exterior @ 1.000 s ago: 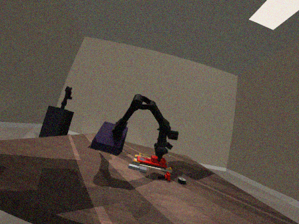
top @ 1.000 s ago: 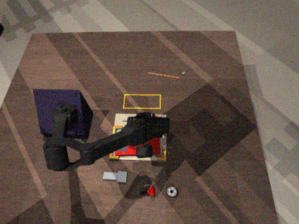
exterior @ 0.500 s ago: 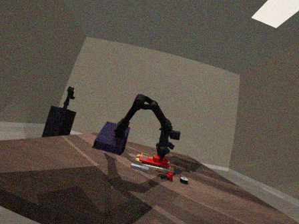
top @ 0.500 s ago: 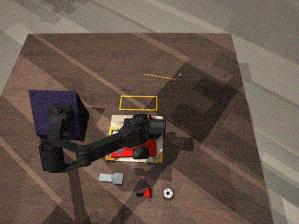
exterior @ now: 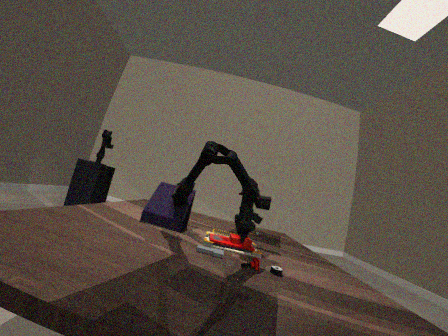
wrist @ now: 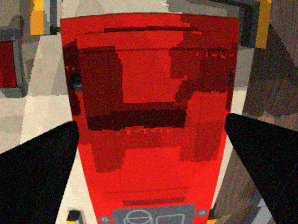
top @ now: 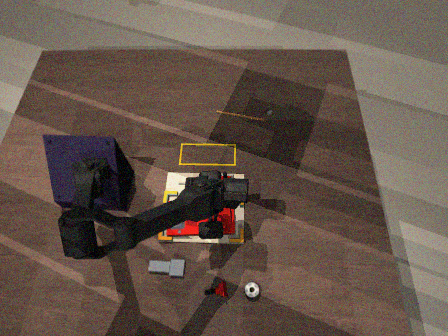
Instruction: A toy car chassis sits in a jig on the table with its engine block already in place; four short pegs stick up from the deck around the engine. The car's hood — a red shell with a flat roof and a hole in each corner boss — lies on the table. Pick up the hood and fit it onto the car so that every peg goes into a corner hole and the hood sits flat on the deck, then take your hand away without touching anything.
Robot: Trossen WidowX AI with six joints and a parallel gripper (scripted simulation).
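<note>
Now: gripper tip right at the red hood. Round my gripper tip: thin stick 9 cm ahead, 39 cm to the left, 4 cm below.
</note>
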